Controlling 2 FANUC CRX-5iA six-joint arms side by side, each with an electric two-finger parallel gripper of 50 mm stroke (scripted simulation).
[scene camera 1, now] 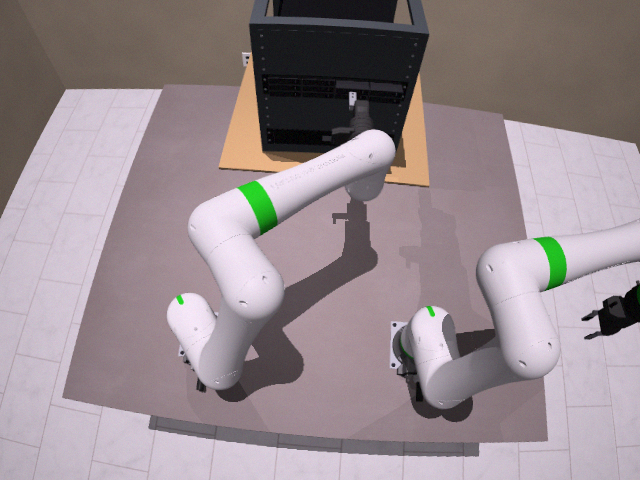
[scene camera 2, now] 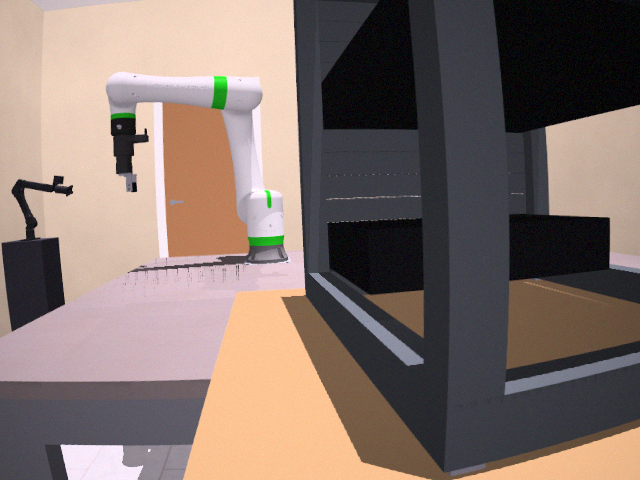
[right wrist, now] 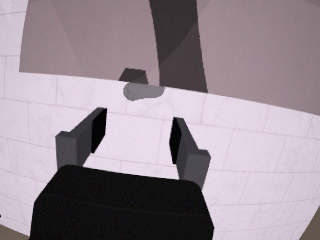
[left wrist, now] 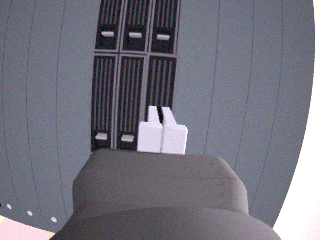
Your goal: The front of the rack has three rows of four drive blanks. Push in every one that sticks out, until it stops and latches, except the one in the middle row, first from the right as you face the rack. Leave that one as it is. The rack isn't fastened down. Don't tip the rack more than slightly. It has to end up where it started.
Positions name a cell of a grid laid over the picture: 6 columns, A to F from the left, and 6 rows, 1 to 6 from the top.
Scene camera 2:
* my right gripper: B3
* dark rack: E5
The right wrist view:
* my right gripper: C4
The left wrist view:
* dark rack: E3
